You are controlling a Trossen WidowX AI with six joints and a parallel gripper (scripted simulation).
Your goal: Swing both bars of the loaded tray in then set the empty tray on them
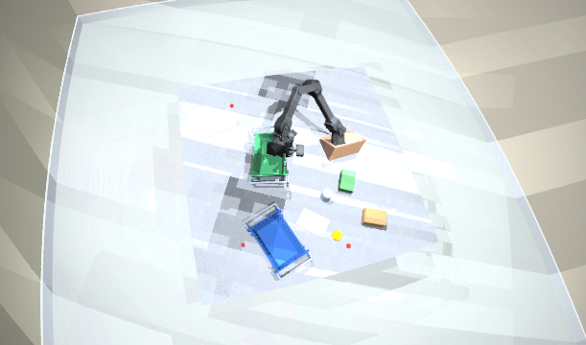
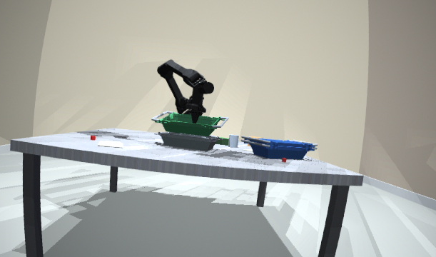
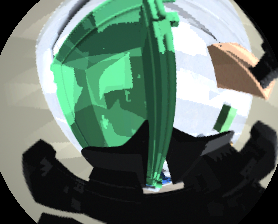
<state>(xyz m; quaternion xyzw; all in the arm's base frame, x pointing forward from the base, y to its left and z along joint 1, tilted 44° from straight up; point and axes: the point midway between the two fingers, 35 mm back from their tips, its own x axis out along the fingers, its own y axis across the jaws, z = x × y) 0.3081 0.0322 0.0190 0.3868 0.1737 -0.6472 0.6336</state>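
Now: the green tray 70 mm ahead of my gripper tip, 20 mm to the right of it and 20 mm above it. Round my gripper tip: grey cylinder (180 mm behind, 230 mm to the left, 70 mm below); then yellow disc (180 mm behind, 450 mm to the left, 100 mm below); then green block (330 mm behind, 180 mm to the left, 90 mm below).
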